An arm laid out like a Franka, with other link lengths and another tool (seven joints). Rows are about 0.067 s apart.
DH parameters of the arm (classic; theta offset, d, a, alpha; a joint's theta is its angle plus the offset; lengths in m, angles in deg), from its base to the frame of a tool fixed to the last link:
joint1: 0 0.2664 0 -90
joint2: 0 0 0 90
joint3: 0 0.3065 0.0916 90
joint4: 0 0 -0.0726 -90
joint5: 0 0.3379 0 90
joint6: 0 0 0.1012 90
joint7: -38.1 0.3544 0.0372 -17
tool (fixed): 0 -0.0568 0 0
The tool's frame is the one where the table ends.
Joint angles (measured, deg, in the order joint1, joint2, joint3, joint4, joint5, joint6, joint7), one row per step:
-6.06 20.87 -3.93 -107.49 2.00 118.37 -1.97
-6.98 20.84 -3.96 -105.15 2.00 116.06 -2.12
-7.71 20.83 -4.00 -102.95 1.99 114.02 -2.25
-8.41 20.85 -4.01 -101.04 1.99 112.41 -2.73
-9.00 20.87 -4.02 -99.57 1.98 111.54 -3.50
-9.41 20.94 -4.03 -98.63 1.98 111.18 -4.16
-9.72 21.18 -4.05 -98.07 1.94 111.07 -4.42
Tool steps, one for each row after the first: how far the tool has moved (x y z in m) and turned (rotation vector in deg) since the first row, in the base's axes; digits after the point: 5 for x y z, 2 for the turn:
0.00508 -0.00988 0.01317 0.05 -0.07 -0.74
0.01002 -0.01820 0.02573 0.06 -0.25 -1.31
0.01436 -0.02586 0.03673 0.11 -0.55 -1.49
0.01903 -0.03269 0.04572 0.11 -1.15 -1.28
0.02259 -0.03760 0.05118 0.10 -1.67 -1.02
0.02454 -0.04164 0.05247 0.03 -1.87 -1.06

